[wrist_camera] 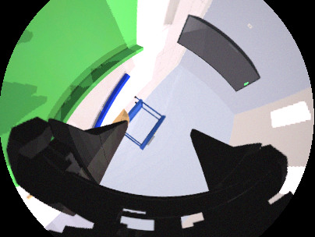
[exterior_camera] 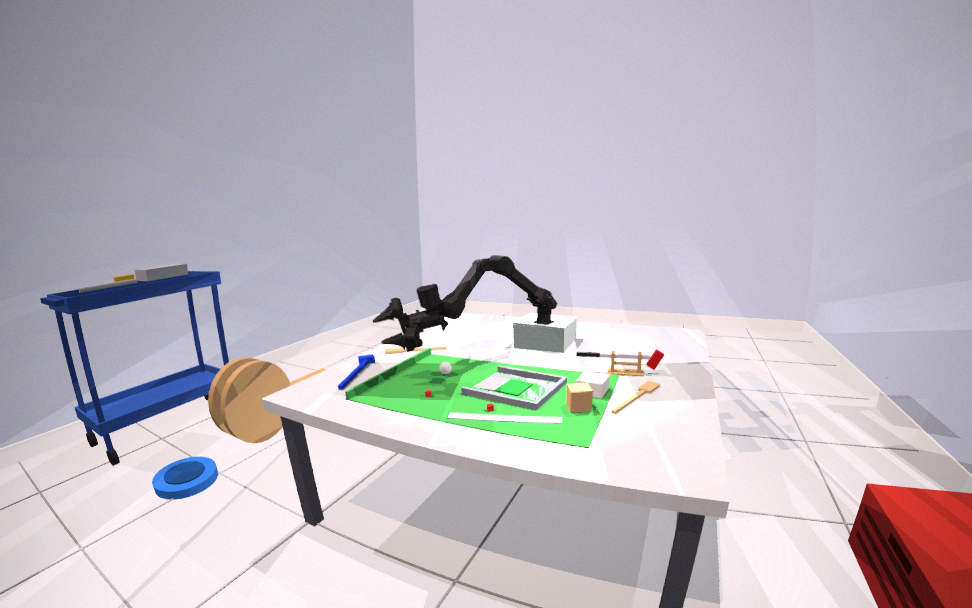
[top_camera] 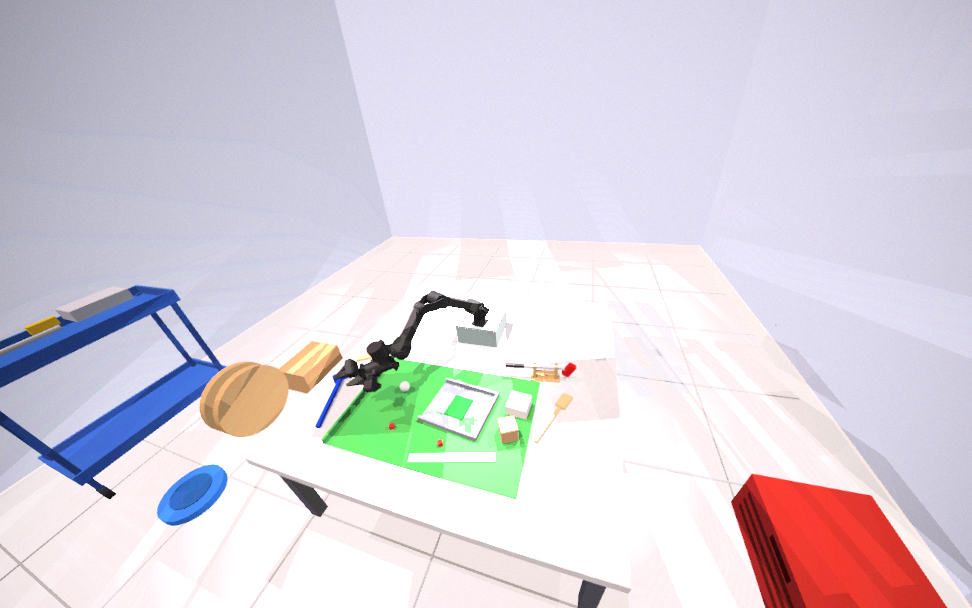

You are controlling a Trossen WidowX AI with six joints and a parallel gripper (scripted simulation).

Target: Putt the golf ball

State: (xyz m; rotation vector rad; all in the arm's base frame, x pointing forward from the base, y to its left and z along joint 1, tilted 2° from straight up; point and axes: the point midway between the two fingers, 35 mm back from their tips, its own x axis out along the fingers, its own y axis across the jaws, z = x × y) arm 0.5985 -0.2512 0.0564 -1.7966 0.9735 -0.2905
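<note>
My gripper tip is 610 mm to the right of the white block, 270 mm past it and 150 mm above it. The rest, counted from my gripper tip: white bar (470 mm to the left, 170 mm below, 10 mm ahead); blue putter (160 mm to the right, 160 mm below, 20 mm behind); white golf ball (180 mm behind, 150 mm below, 120 mm to the left).
</note>
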